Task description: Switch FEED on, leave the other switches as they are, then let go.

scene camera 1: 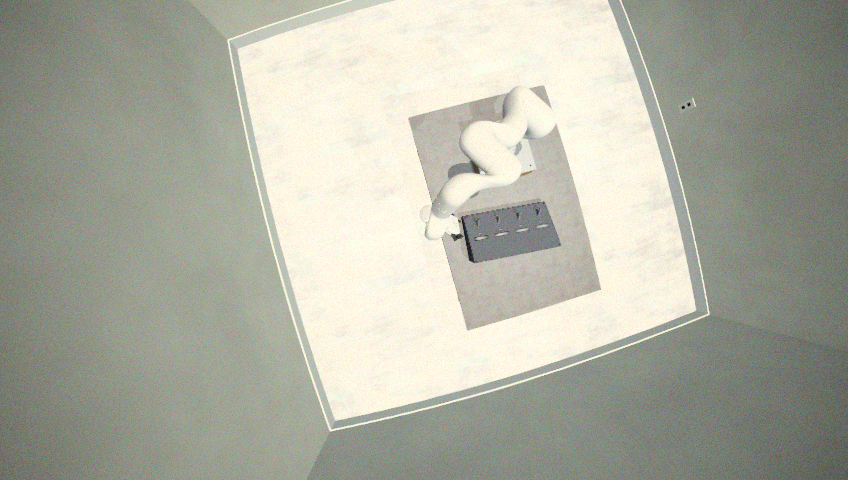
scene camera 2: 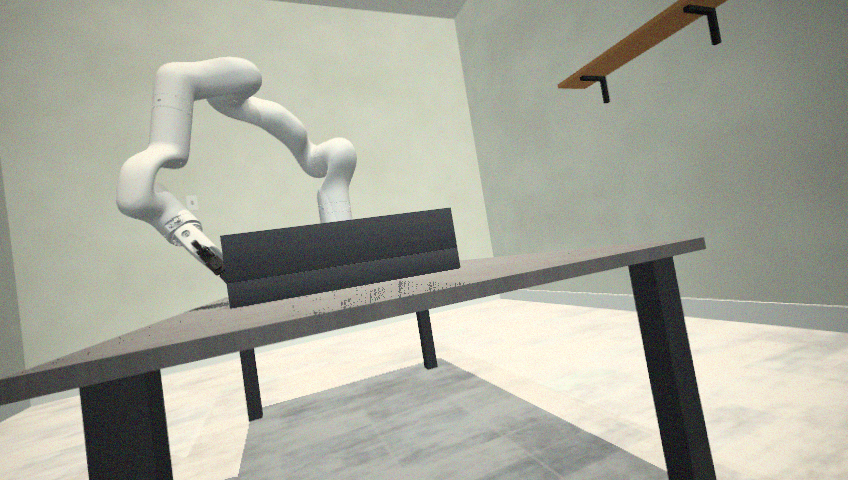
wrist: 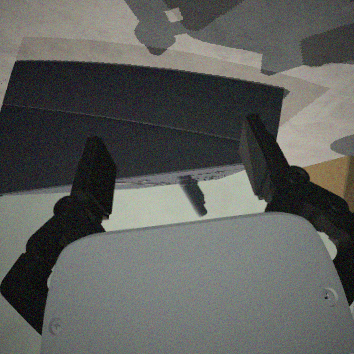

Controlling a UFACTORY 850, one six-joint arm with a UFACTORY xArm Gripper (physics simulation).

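Note:
The dark switch panel (scene camera 1: 511,251) (scene camera 2: 339,245) (wrist: 125,95) stands on the table, with several levers in a row in scene camera 1. The lever nearest the gripper (scene camera 1: 476,222) (wrist: 194,196), at the panel's FEED end, shows in the wrist view as a dark stub past the face's edge, between the fingers' lines. No label is readable, and the switch positions cannot be told. My gripper (scene camera 1: 457,228) (scene camera 2: 218,266) (wrist: 173,141) is open and empty, tilted beside the panel's near end. Contact with lever or panel cannot be told. Scene camera 2 shows the panel's back, hiding the levers.
The table (scene camera 1: 529,291) (scene camera 2: 196,352) carries the panel and the arm (scene camera 1: 490,151) (scene camera 2: 172,118). A white-topped wooden block (scene camera 1: 527,159) lies at the arm's base, behind the panel. A wooden shelf (scene camera 2: 630,50) hangs on the far wall.

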